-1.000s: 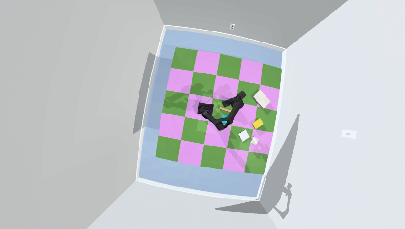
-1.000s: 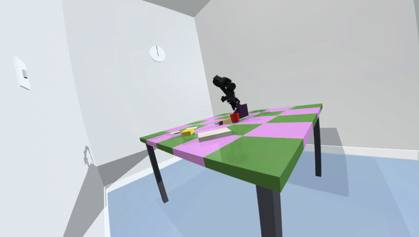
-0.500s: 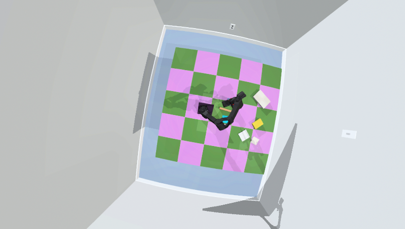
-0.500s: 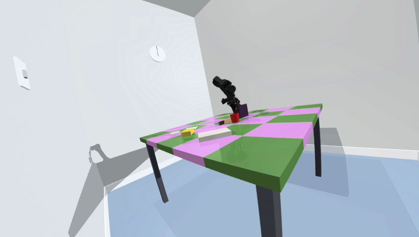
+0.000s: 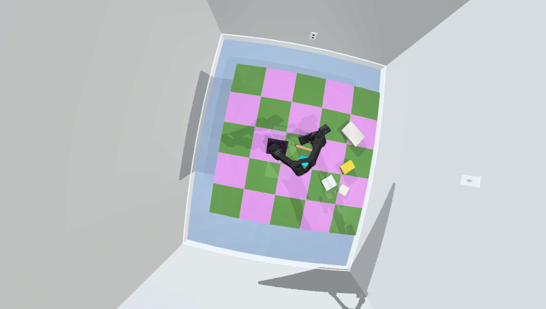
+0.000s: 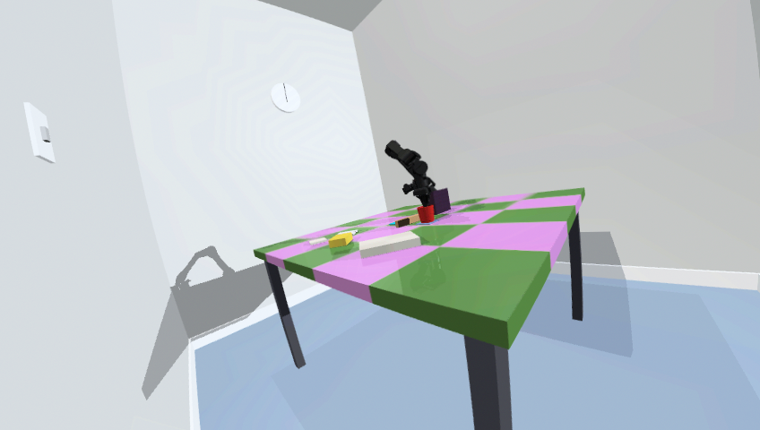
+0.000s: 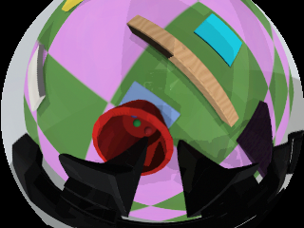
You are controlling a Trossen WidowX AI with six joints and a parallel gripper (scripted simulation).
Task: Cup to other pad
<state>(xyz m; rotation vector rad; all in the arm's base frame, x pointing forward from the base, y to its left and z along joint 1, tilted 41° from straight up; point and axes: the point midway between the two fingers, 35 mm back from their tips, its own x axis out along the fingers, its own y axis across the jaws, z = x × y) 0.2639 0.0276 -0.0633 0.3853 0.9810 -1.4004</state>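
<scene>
My gripper tip is 30 mm short of the red cup, 10 mm to the right of it and 20 mm above it. The rest, counted from my gripper tip: light blue pad (30 mm ahead, 10 mm to the left, 70 mm below); then green marble (30 mm ahead, 10 mm to the left, 40 mm below); then wooden bar (80 mm to the right, 50 mm below).
</scene>
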